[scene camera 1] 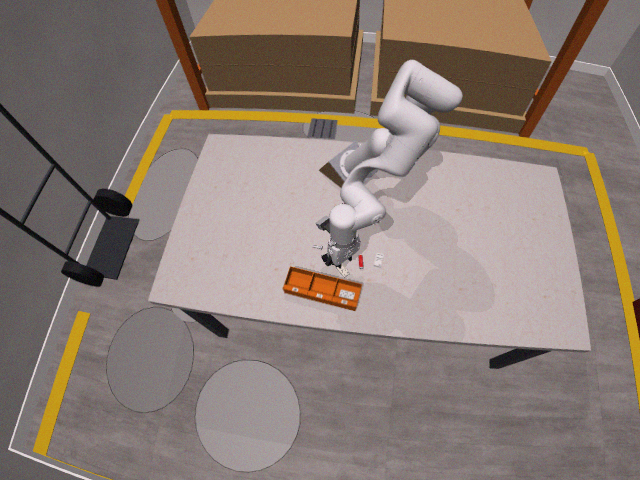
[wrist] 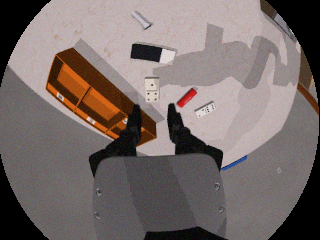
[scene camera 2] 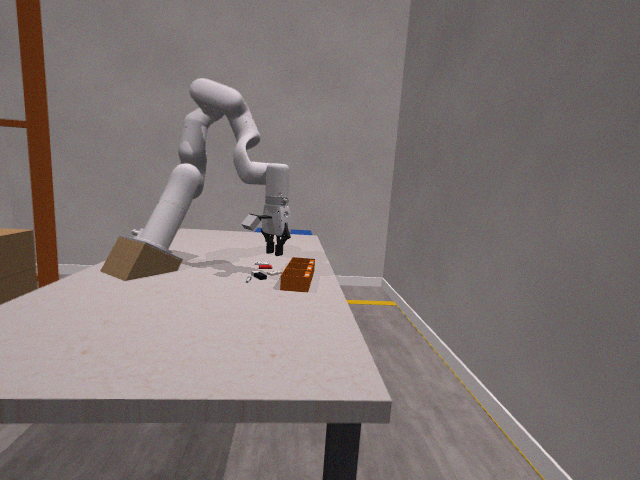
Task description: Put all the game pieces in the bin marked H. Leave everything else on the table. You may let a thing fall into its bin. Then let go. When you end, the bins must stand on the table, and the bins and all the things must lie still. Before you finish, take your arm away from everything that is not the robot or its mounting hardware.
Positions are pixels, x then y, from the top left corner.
Labels:
row of orange bins: scene camera 1; wrist; scene camera 2 297, 276
same spot on row of orange bins: (wrist: 67, 64) = (scene camera 1: 298, 268)

